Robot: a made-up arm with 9 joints. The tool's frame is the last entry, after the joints.
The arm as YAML. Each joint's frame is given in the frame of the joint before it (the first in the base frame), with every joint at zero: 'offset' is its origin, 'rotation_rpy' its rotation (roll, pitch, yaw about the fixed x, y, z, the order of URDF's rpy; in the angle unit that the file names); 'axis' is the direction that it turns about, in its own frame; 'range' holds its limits. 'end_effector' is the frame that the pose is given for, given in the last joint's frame.
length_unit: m
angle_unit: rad
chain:
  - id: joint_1
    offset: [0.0, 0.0, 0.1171]
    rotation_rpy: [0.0, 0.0, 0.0]
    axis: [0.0, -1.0, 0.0]
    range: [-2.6, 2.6]
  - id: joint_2
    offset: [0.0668, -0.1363, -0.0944]
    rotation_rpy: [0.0, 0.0, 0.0]
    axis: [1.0, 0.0, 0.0]
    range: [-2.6, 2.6]
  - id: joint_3
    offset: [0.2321, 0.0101, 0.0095]
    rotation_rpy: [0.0, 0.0, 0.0]
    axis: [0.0, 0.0, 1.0]
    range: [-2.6, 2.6]
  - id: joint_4
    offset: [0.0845, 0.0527, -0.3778]
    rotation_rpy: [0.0, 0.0, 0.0]
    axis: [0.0, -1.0, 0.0]
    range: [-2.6, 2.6]
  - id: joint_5
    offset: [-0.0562, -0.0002, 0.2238]
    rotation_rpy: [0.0, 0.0, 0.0]
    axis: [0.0, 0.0, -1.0]
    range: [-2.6, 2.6]
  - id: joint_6
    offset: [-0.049, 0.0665, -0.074]
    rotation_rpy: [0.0, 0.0, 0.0]
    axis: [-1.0, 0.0, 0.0]
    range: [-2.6, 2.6]
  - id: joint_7
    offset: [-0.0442, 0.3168, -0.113]
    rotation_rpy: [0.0, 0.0, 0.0]
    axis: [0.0, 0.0, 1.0]
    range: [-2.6, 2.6]
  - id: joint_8
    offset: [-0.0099, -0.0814, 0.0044]
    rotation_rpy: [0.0, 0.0, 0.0]
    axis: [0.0, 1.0, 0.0]
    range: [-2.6, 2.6]
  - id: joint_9
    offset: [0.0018, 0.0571, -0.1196]
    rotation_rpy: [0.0, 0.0, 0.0]
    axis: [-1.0, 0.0, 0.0]
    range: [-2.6, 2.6]
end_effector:
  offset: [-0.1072, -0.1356, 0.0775]
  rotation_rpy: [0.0, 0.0, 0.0]
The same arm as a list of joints. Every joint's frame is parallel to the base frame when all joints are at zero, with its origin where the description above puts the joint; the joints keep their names.
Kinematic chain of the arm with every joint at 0, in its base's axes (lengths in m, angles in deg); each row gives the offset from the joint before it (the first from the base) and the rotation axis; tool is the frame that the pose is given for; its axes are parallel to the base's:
joint_1: xyz 0 0 0.1171 axis -y
joint_2: xyz 0.0668 -0.1363 -0.0944 axis +x
joint_3: xyz 0.2321 0.0101 0.0095 axis +z
joint_4: xyz 0.0845 0.0527 -0.3778 axis -y
joint_5: xyz -0.0562 -0.0002 0.2238 axis -z
joint_6: xyz -0.049 0.0665 -0.074 axis -x
joint_7: xyz -0.0442 0.3168 -0.113 axis +z
joint_8: xyz -0.0099 -0.0814 0.0044 axis +y
joint_9: xyz 0.0018 0.0571 -0.1196 axis -x
tool: xyz -0.1072 -0.1356 0.0775
Joint limits (deg, base to tool): -148.97..148.97 -148.97..148.97 -148.97..148.97 -148.97..148.97 -148.97..148.97 -148.97..148.97 -148.97..148.97 -148.97..148.97 -148.97..148.97

